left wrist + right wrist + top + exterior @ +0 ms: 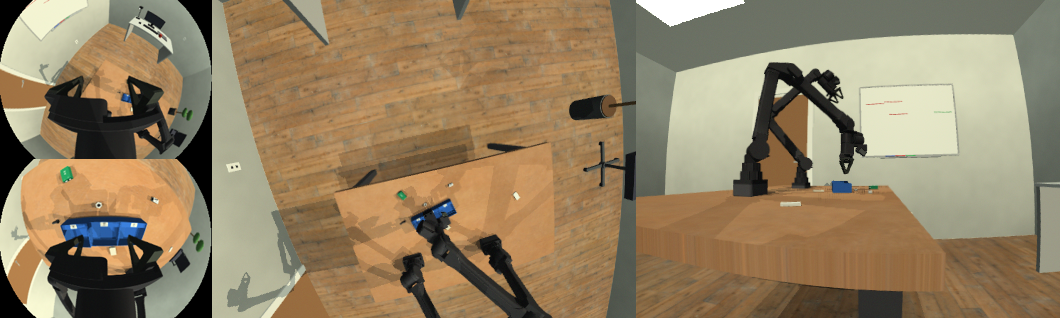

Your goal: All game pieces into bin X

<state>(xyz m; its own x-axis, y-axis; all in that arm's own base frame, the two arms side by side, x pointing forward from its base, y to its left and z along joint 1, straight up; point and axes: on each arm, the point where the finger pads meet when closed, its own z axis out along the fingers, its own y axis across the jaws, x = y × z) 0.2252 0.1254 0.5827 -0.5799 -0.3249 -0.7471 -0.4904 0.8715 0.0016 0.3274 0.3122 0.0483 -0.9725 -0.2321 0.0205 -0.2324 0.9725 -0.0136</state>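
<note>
Right now my right hand is 120 mm past the cream piece, 90 mm above it and 70 mm to the left of it. Round my right hand: thin dark object: 180 mm to the left, 90 mm below, 40 mm behind; then blue bin: 70 mm below, 30 mm behind; then green piece: 140 mm to the left, 120 mm ahead, 80 mm below.
</note>
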